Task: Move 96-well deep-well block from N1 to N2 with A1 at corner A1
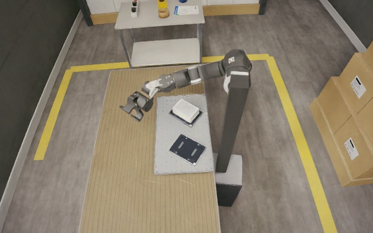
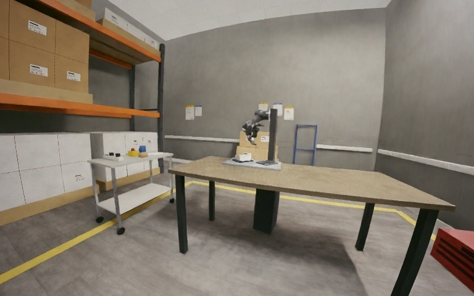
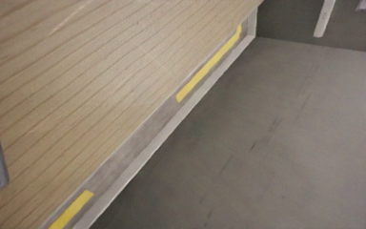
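Now: the white deep-well block 230 mm to the right of my hand, 220 mm below it and 220 mm behind it.
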